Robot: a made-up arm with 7 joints. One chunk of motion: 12 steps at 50 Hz.
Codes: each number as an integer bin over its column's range. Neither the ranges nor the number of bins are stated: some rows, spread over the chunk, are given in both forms.
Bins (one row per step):
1: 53 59 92 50 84 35
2: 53 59 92 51 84 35
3: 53 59 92 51 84 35
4: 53 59 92 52 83 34
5: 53 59 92 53 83 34
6: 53 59 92 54 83 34
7: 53 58 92 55 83 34
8: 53 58 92 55 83 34
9: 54 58 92 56 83 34
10: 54 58 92 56 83 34
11: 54 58 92 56 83 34
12: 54 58 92 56 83 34
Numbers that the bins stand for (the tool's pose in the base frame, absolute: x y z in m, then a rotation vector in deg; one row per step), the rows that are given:
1: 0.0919 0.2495 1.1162 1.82 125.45 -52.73
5: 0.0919 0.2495 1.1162 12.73 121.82 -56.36
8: 0.0919 0.2232 1.1162 20.00 121.82 -56.36
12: 0.1182 0.2232 1.1162 23.64 121.82 -56.36
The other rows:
2: 0.0919 0.2495 1.1162 5.45 125.45 -52.73
3: 0.0919 0.2495 1.1162 5.45 125.45 -52.73
4: 0.0919 0.2495 1.1162 9.09 121.82 -56.36
6: 0.0919 0.2495 1.1162 16.36 121.82 -56.36
7: 0.0919 0.2232 1.1162 20.00 121.82 -56.36
9: 0.1182 0.2232 1.1162 23.64 121.82 -56.36
10: 0.1182 0.2232 1.1162 23.64 121.82 -56.36
11: 0.1182 0.2232 1.1162 23.64 121.82 -56.36

